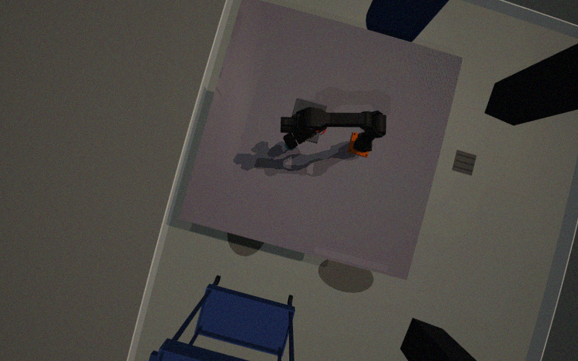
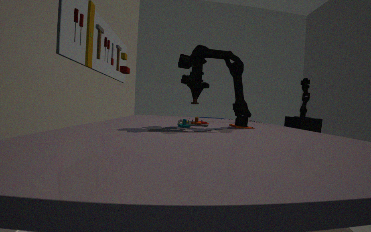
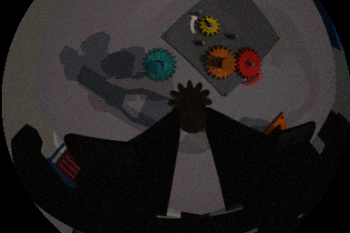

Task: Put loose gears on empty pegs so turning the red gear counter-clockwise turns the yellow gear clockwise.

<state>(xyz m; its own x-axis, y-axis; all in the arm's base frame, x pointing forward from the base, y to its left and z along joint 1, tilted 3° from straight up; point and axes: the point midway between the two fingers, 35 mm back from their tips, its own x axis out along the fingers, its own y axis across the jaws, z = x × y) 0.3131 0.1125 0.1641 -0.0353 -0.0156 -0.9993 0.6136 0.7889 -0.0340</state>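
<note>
The orange gear is 20 mm behind my gripper tip, 70 mm to the right of it and 130 mm below it. From my gripper tip the other things lie so: red gear (50 mm behind, 120 mm to the right, 140 mm below); teal gear (50 mm ahead, 20 mm to the left, 140 mm below); small brown gear (10 mm below).
</note>
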